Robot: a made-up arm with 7 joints. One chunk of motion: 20 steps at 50 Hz.
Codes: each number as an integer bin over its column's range. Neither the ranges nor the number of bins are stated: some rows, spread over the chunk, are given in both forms.
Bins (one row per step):
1: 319 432 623 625 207 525 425
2: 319 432 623 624 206 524 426
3: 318 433 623 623 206 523 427
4: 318 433 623 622 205 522 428
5: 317 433 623 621 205 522 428
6: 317 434 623 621 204 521 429
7: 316 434 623 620 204 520 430
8: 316 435 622 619 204 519 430
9: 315 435 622 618 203 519 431
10: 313 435 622 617 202 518 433
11: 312 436 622 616 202 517 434
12: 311 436 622 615 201 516 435
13: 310 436 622 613 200 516 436
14: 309 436 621 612 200 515 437
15: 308 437 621 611 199 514 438
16: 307 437 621 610 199 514 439
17: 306 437 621 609 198 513 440
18: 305 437 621 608 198 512 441
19: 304 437 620 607 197 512 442
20: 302 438 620 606 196 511 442
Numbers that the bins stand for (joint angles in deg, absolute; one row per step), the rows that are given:
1: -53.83 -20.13 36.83 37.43 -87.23 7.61 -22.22
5: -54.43 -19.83 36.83 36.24 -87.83 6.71 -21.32
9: -55.02 -19.24 36.53 35.34 -88.43 5.82 -20.43
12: -56.22 -18.94 36.53 34.45 -89.02 4.92 -19.24
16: -57.41 -18.64 36.24 32.96 -89.62 4.32 -18.04
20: -58.90 -18.34 35.94 31.76 -90.52 3.43 -17.15
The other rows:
2: -53.83 -20.13 36.83 37.13 -87.53 7.31 -21.92
3: -54.13 -19.83 36.83 36.83 -87.53 7.01 -21.62
4: -54.13 -19.83 36.83 36.53 -87.83 6.71 -21.32
6: -54.43 -19.53 36.83 36.24 -88.13 6.41 -21.03
7: -54.73 -19.53 36.83 35.94 -88.13 6.11 -20.73
8: -54.73 -19.24 36.53 35.64 -88.13 5.82 -20.73
10: -55.62 -19.24 36.53 35.04 -88.73 5.52 -19.83
11: -55.92 -18.94 36.53 34.74 -88.73 5.22 -19.53
13: -56.52 -18.94 36.53 33.85 -89.32 4.92 -18.94
14: -56.81 -18.94 36.24 33.55 -89.32 4.62 -18.64
15: -57.11 -18.64 36.24 33.25 -89.62 4.32 -18.34
17: -57.71 -18.64 36.24 32.66 -89.92 4.03 -17.75
18: -58.01 -18.64 36.24 32.36 -89.92 3.73 -17.45
19: -58.31 -18.64 35.94 32.06 -90.22 3.73 -17.15

